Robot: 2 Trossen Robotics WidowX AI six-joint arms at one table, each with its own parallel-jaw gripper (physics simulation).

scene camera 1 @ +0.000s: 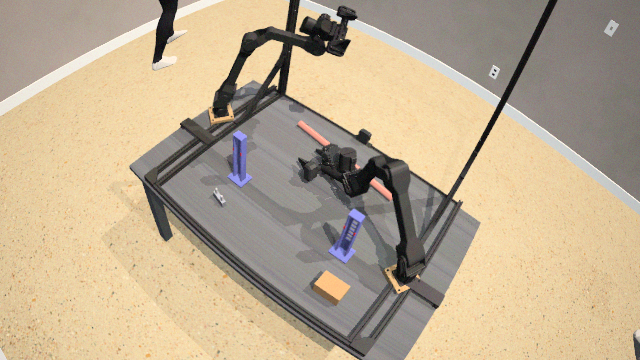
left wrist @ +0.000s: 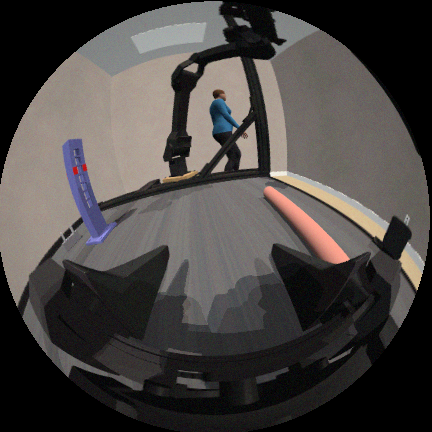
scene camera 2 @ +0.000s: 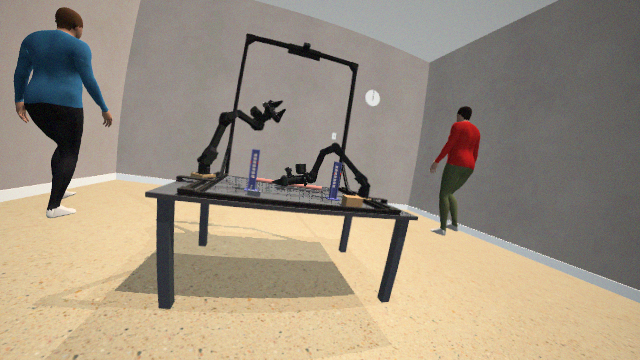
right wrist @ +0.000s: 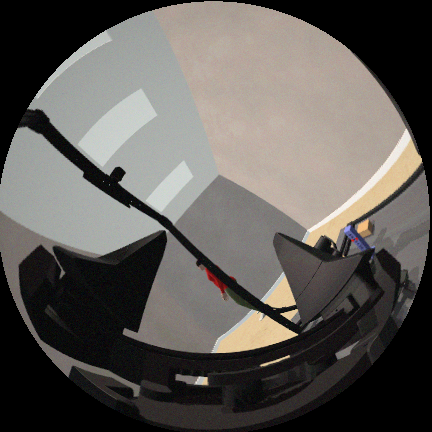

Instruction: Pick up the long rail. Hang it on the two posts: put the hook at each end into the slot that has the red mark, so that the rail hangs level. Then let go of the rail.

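Places are measured from the left arm's base along level axes (x ahead, y right, z down), in millimetres.
Pixels of known places: left gripper, between the fingertips: [scene camera 1: 307, 154] [left wrist: 221, 250] [scene camera 2: 272, 182]; right gripper, between the fingertips: [scene camera 1: 353, 27] [scene camera 2: 284, 104] [right wrist: 221, 237]; left arm's base, origin of its link: [scene camera 1: 403, 275] [scene camera 2: 363, 197]; right arm's base, origin of its link: [scene camera 1: 220, 112] [left wrist: 179, 174] [scene camera 2: 203, 173].
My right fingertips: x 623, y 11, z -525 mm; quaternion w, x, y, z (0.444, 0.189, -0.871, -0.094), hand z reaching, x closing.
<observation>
For each thing: its top centre in the pictures, then the offset to it from my right fingertips.
- long salmon rail, centre of its top: [scene camera 1: 345, 155] [scene camera 2: 287, 181] dy +36, dx -94, dz +523 mm
- left post, centre of its top: [left wrist: 71, 141] [scene camera 1: 239, 135] [scene camera 2: 256, 149] dy -372, dx -61, dz +336 mm
- right post, centre of its top: [scene camera 1: 357, 215] [right wrist: 346, 228] [scene camera 2: 338, 162] dy -153, dx -453, dz +336 mm
- orange box, centre of its top: [scene camera 1: 332, 285] [scene camera 2: 353, 196] [right wrist: 362, 226] dy -252, dx -570, dz +499 mm
- small grey object, centre of its top: [left wrist: 64, 228] [scene camera 1: 219, 192] [scene camera 2: 254, 185] dy -471, dx -136, dz +502 mm
The long salmon rail [scene camera 1: 312, 133] [scene camera 2: 264, 180] [left wrist: 306, 226] lies on the table towards its far side; the left arm hides its middle in scene camera 1. Hooks are not distinguishable. Two blue slotted posts stand upright: the left post [scene camera 1: 240, 156] [scene camera 2: 254, 167] [left wrist: 80, 187] and the right post [scene camera 1: 350, 231] [scene camera 2: 335, 181] [right wrist: 359, 239], with red marks. My left gripper [scene camera 1: 308, 156] [scene camera 2: 276, 182] [left wrist: 221, 250] is open and empty, low over the table beside the rail. My right gripper [scene camera 1: 347, 30] [scene camera 2: 283, 106] [right wrist: 221, 237] is open and empty, raised high above the table.
An orange box [scene camera 1: 331, 287] [scene camera 2: 352, 201] [right wrist: 365, 228] sits near the right post. A small grey object [scene camera 1: 219, 197] lies near the left post's base. A black device [scene camera 1: 364, 135] [left wrist: 397, 237] stands at the far table edge. A black frame rises around the table.
</observation>
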